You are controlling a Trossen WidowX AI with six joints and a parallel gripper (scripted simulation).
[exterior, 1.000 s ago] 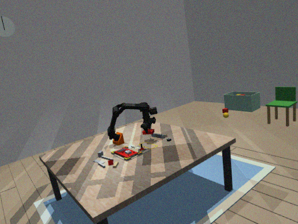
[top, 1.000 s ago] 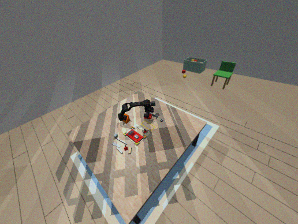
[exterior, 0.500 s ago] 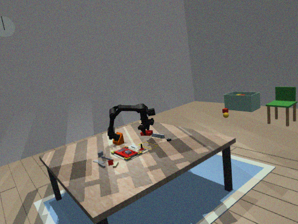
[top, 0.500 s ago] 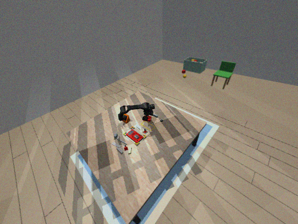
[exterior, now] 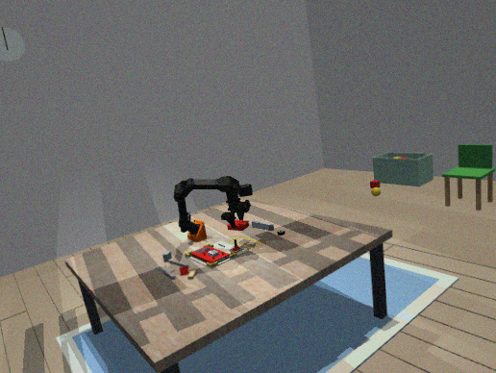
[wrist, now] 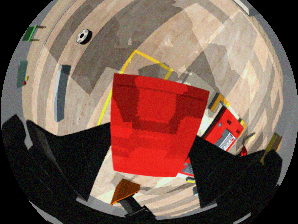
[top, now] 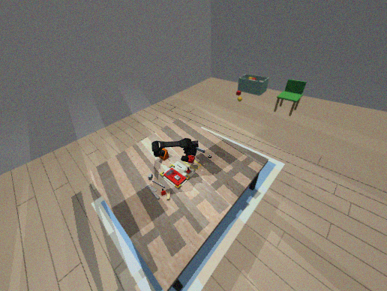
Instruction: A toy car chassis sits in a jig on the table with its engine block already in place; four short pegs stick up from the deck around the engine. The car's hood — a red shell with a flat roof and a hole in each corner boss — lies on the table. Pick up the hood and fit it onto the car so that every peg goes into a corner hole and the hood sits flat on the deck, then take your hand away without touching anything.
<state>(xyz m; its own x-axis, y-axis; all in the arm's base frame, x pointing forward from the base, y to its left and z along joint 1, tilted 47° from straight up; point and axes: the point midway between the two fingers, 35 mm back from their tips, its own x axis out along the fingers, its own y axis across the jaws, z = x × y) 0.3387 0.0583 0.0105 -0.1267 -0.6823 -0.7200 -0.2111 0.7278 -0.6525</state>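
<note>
Now: the yellow-edged jig 5 cm behind my gripper tip, 15 cm to the right of it and 10 cm below it. Round my gripper tip: red hood 1 cm above.
</note>
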